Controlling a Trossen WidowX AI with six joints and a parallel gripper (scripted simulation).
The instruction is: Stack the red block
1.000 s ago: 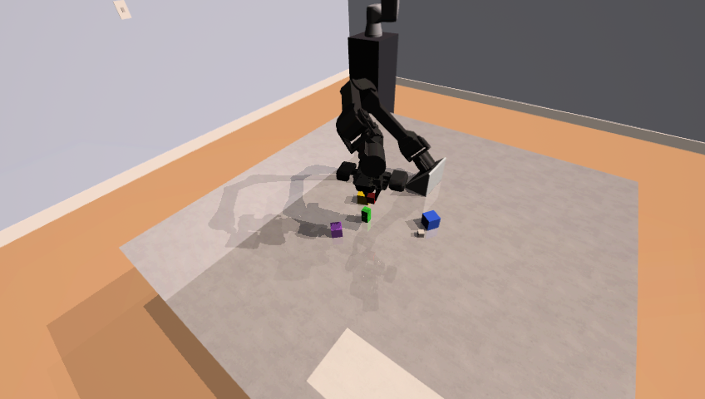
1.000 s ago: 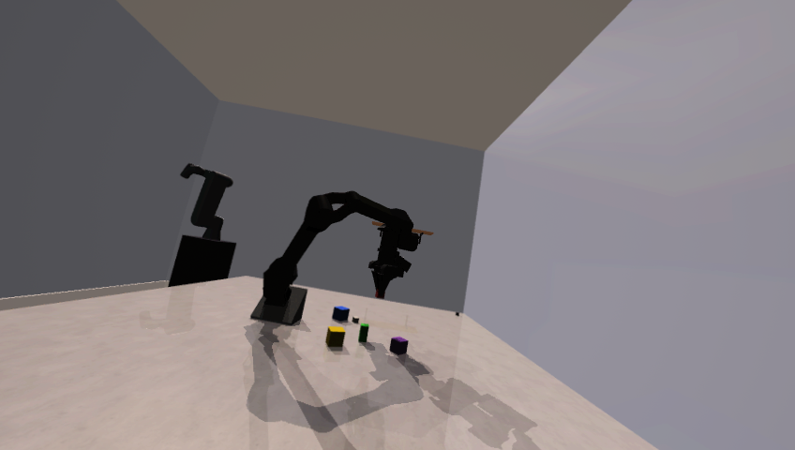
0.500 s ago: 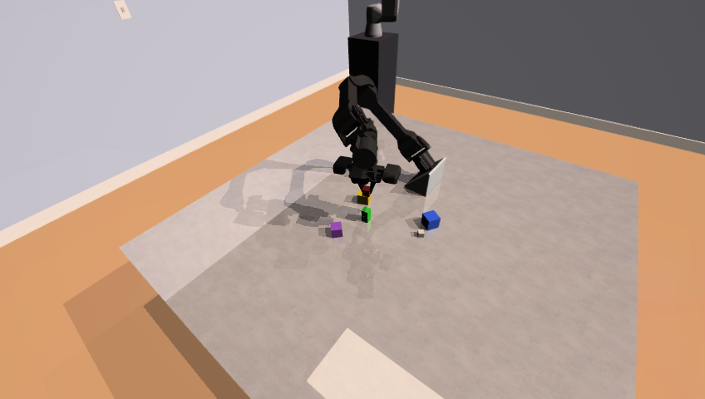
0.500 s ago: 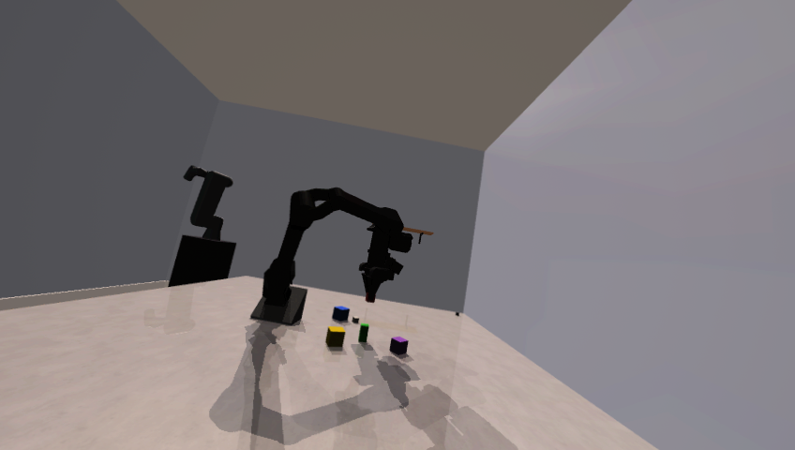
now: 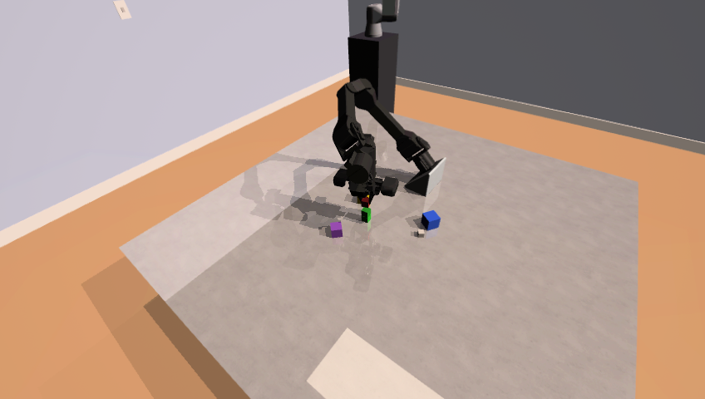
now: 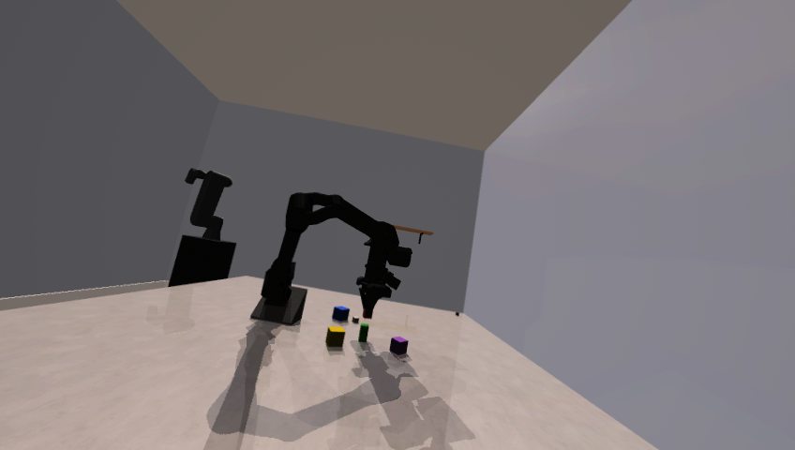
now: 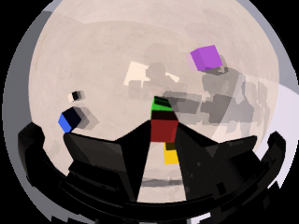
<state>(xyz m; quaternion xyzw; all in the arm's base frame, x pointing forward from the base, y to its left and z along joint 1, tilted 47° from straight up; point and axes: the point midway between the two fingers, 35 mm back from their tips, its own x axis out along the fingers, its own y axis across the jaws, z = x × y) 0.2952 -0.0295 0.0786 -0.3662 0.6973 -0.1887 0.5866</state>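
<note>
My gripper tip is 7 cm past the yellow cube, 6 cm to the left of it and 5 cm above it. From my gripper tip the other things lie so: red block (right at my gripper tip); white cube (18 cm to the left, 7 cm below, 4 cm behind); purple cube (10 cm ahead, 6 cm below, 4 cm to the right).
</note>
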